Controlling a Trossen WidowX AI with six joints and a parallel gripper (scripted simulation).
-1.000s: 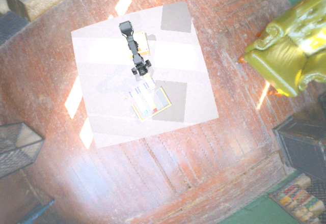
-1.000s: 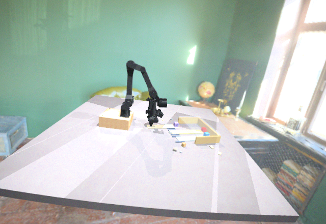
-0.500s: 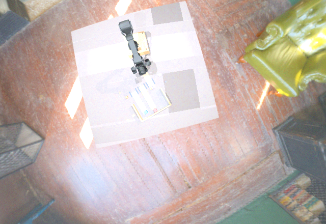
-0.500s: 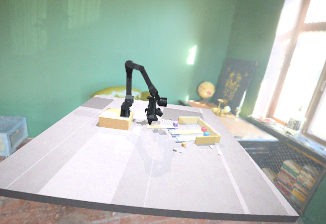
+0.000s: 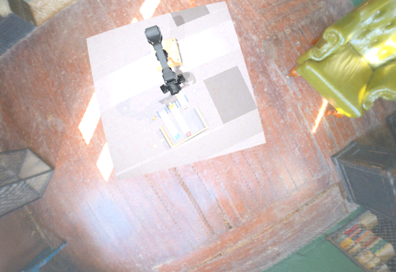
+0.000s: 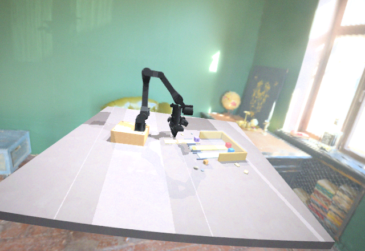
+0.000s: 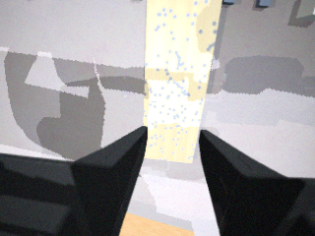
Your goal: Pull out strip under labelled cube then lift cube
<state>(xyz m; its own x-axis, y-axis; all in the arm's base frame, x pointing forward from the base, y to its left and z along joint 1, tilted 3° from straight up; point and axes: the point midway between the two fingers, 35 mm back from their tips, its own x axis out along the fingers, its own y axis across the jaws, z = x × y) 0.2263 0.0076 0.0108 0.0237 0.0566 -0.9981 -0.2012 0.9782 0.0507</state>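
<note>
The purple cube lies 170 mm ahead of my gripper tip, 30 mm to the left of it and 30 mm below it.
</note>
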